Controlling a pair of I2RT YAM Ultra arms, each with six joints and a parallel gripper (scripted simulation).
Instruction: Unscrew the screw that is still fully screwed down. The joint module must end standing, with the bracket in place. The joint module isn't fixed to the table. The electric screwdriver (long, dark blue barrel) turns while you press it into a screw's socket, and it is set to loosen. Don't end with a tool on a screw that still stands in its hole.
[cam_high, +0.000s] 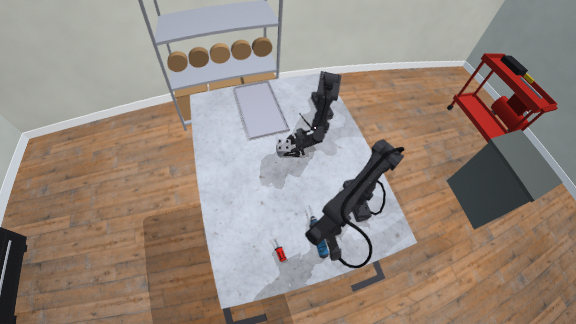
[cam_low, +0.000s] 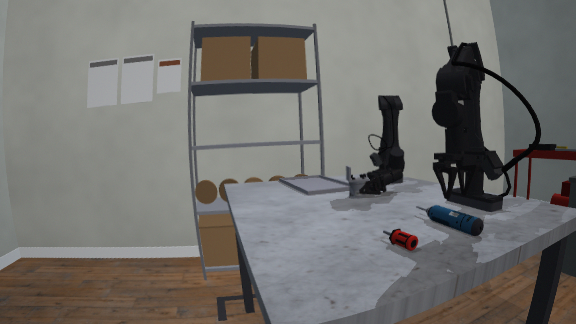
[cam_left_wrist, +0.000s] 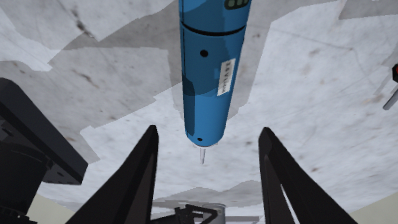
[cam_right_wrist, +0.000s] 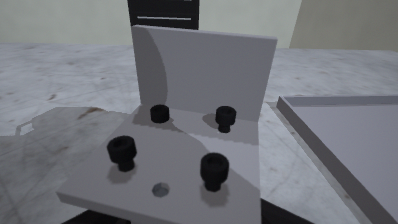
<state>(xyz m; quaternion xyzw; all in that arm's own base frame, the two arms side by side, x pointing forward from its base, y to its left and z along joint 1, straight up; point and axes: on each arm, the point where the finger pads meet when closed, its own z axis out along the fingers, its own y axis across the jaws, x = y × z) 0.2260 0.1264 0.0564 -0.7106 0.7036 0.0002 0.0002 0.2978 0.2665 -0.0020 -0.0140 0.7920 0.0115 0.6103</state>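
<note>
My right gripper is now right at the joint module. Also, from my right hand: screw 2 cm ahead, 1 cm to the left, 4 cm above; then grey bracket 5 cm above; then bit 6 cm behind, 33 cm to the left.
</note>
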